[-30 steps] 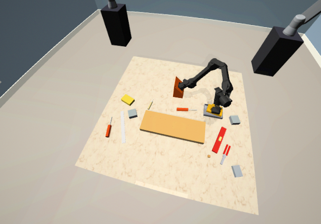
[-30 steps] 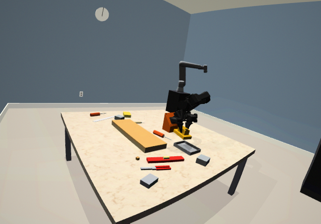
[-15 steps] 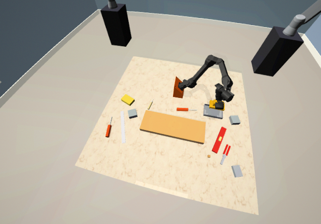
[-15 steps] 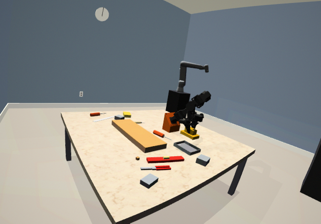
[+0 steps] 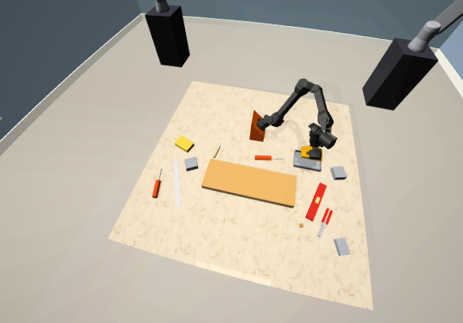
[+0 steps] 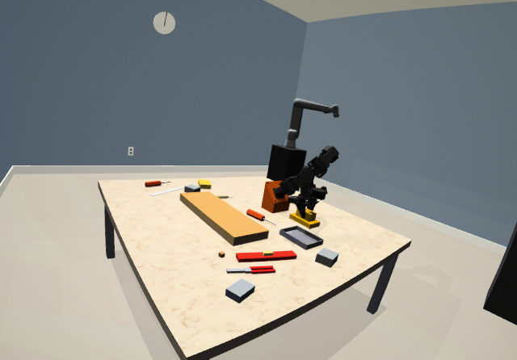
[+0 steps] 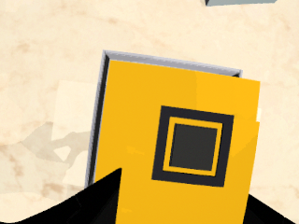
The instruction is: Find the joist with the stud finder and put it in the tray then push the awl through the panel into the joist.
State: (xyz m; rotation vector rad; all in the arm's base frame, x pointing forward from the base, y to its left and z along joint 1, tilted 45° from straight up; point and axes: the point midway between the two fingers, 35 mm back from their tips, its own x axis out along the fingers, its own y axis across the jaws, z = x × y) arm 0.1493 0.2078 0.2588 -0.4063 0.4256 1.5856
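My gripper tip is now 1 cm to the left of the grey tray and 10 cm above it. Also, from my gripper tip: square light: 2 cm to the left, 3 cm above; yellow stud finder: 1 cm to the left, 2 cm above; red level: 25 cm ahead, 5 cm to the left, 9 cm below.
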